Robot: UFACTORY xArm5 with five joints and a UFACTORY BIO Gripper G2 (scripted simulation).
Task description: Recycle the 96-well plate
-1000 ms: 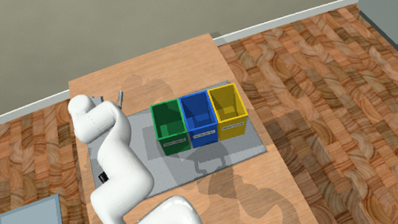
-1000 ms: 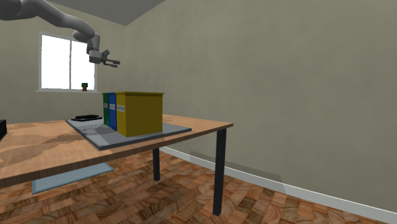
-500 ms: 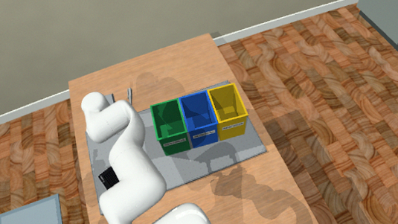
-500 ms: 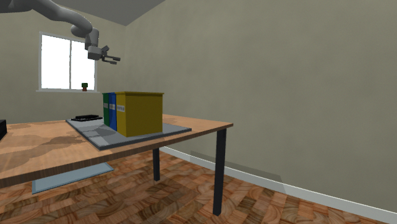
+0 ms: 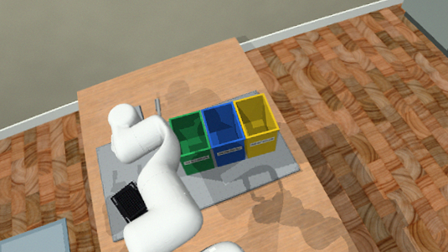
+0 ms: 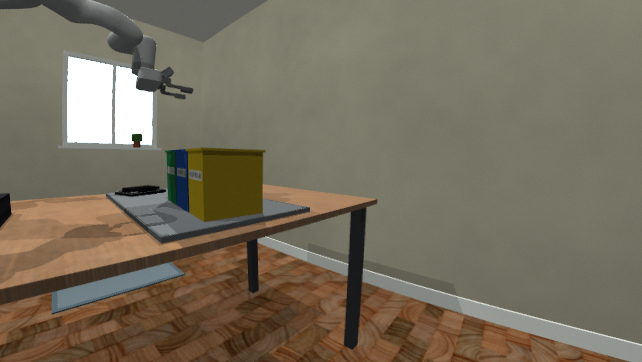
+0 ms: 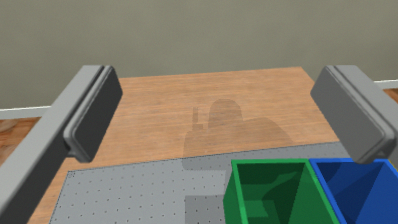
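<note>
My gripper is now 110 mm past the black 96-well plate, 200 mm to the right of it and 390 mm above it. Round my hand: blue bin: 20 mm behind, 250 mm to the right, 320 mm below; then green bin: 120 mm to the right, 320 mm below; then black plate nest N1: 110 mm behind, 200 mm to the left, 400 mm below.
</note>
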